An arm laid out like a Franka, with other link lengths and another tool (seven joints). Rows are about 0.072 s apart.
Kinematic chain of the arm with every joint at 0, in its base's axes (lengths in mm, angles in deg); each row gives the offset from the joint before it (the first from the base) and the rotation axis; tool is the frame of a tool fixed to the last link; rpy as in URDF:
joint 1: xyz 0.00 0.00 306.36 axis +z
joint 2: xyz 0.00 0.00 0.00 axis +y
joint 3: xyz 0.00 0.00 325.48 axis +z
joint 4: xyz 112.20 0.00 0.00 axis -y
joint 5: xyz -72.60 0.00 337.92 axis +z
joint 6: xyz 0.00 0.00 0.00 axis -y
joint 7: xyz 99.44 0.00 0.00 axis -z
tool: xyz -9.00 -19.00 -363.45 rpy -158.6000 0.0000 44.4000
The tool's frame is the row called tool.
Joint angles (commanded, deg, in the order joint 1, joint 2, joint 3, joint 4, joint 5, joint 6, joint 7), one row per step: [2.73 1.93 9.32 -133.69 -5.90 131.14 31.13]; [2.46 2.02 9.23 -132.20 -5.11 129.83 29.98]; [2.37 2.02 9.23 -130.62 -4.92 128.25 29.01]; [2.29 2.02 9.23 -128.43 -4.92 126.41 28.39]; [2.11 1.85 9.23 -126.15 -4.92 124.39 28.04]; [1.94 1.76 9.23 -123.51 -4.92 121.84 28.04]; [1.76 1.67 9.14 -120.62 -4.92 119.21 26.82]
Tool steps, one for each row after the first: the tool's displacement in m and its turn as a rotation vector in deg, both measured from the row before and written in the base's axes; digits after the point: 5 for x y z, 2 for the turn. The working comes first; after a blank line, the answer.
Tool pose at each row, in the base's axes (x y z in m, rotation vector in deg; the steps are taken from these numbers as rounded here): [0.46299 0.06519 0.07007 -157.68 -39.87 14.10]; [0.46843 0.06543 0.07682 -157.08 -40.00 14.03]; [0.47356 0.06545 0.08494 -156.77 -40.86 14.24]; [0.48253 0.06555 0.09687 -156.75 -41.53 13.89]; [0.49135 0.06463 0.11090 -156.90 -41.69 13.34]; [0.49904 0.06349 0.12635 -157.17 -41.27 13.02]; [0.50804 0.06130 0.14373 -157.04 -42.40 12.81]

[0.00544 0.00024 0.00675 0.56 0.10 0.14]; [0.00513 0.00002 0.00812 0.11 0.08 0.64]; [0.00897 0.00010 0.01193 0.00 -0.33 0.42]; [0.00882 -0.00092 0.01403 -0.03 -0.42 0.03]; [0.00769 -0.00114 0.01545 -0.11 -0.21 -0.35]; [0.00900 -0.00219 0.01738 -0.02 -0.28 0.76]
